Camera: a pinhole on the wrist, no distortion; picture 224 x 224 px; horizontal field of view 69.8 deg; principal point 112.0 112.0 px. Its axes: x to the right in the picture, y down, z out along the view. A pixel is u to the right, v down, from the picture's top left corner.
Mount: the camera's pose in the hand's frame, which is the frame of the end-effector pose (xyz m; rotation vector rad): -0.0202 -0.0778 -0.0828 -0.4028 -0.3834 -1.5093
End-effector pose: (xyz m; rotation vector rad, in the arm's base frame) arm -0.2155 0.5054 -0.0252 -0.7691 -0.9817 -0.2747
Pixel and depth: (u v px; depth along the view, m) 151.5 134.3 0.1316
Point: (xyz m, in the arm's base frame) -0.2690 0.5085 0.0094
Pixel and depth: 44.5 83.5 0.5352
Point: -0.2593 0.9510 -0.2054
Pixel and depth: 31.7 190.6 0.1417
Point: -0.1641 0.5538 -0.0084
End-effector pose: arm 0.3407 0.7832 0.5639 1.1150 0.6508 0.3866
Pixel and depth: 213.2 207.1 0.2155
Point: 0.5335 0.6951 0.4976
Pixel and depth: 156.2 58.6 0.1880
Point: 0.3499 0.6467 0.5868
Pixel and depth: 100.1 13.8 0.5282
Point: 0.3303 0.4075 0.9532
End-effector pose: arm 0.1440 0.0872 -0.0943 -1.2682 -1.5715 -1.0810
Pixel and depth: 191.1 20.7 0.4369
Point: 0.0896 0.3974 -0.4669
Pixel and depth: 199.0 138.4 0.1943
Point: 0.0558 0.2135 -0.1284
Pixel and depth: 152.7 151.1 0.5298
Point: 0.1520 0.5497 -0.1056
